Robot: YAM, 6 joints.
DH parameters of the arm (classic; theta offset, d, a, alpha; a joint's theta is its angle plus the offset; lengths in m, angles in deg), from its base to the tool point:
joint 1: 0 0.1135 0.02 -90
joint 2: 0 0 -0.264 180
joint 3: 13.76 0 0.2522 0
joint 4: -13.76 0 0.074 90
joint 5: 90 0 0 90
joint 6: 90 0.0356 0 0
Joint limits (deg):
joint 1: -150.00..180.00
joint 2: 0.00..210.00
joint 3: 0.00..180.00
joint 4: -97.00..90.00
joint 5: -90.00..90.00
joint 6: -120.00..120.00
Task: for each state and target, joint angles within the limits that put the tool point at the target. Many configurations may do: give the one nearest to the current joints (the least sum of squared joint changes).
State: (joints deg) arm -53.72 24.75 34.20 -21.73 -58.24 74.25
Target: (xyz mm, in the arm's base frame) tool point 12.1 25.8 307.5
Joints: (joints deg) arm -39.24 0.00 42.05 -50.76 -50.92 74.25
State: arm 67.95 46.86 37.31 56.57 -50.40 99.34
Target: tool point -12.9 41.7 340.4
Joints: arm 66.65 12.34 17.20 65.52 -52.83 99.34
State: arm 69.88 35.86 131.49 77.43 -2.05 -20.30
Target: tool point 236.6 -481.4 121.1
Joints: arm 116.10 9.29 161.35 90.00 1.10 -20.30
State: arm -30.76 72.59 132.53 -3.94 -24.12 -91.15
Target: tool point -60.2 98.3 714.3
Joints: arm -51.12 67.95 152.17 5.86 -24.63 -91.15
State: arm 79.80 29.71 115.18 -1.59 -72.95 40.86
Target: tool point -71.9 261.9 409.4
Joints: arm 98.21 72.59 72.71 -11.28 -71.62 40.86
